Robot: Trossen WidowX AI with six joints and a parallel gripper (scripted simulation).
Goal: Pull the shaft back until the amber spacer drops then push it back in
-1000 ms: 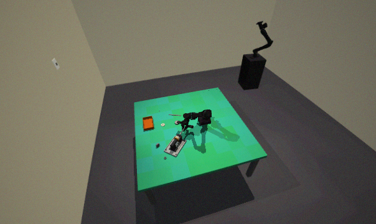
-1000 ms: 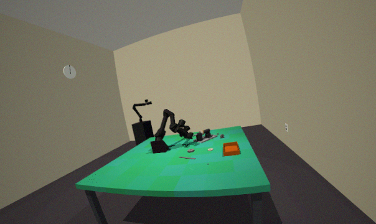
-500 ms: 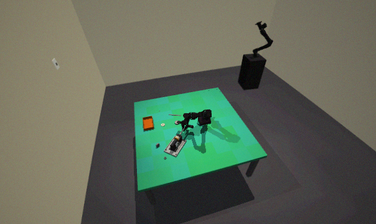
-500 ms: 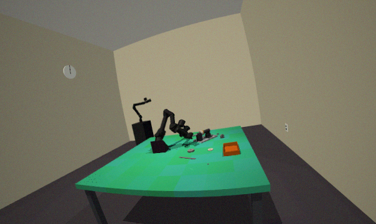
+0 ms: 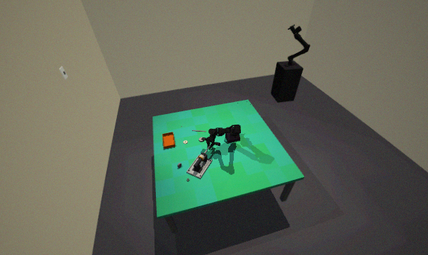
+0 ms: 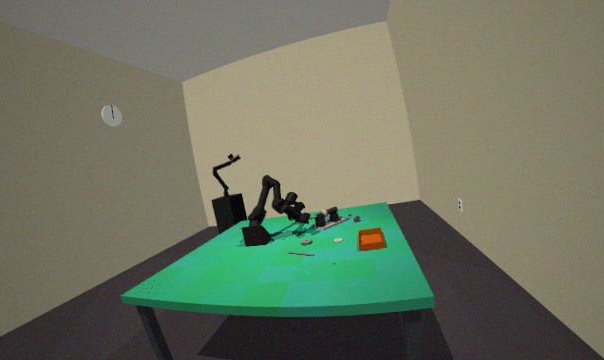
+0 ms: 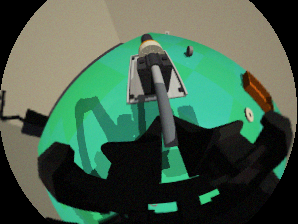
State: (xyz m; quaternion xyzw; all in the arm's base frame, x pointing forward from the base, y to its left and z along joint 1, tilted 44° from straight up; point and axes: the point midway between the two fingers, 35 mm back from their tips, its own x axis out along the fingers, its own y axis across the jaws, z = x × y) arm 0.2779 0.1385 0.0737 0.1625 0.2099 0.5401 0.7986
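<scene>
The grey shaft lies 40 mm to the left of my gripper tip, 30 mm ahead of it and 20 mm above it. The rest, counted from my gripper tip: pale washer 220 mm ahead, 200 mm to the right, 50 mm below; then grey disc 200 mm to the right, 50 mm below, 50 mm ahead; then orange tray 400 mm ahead, 250 mm to the right, 50 mm below.
</scene>
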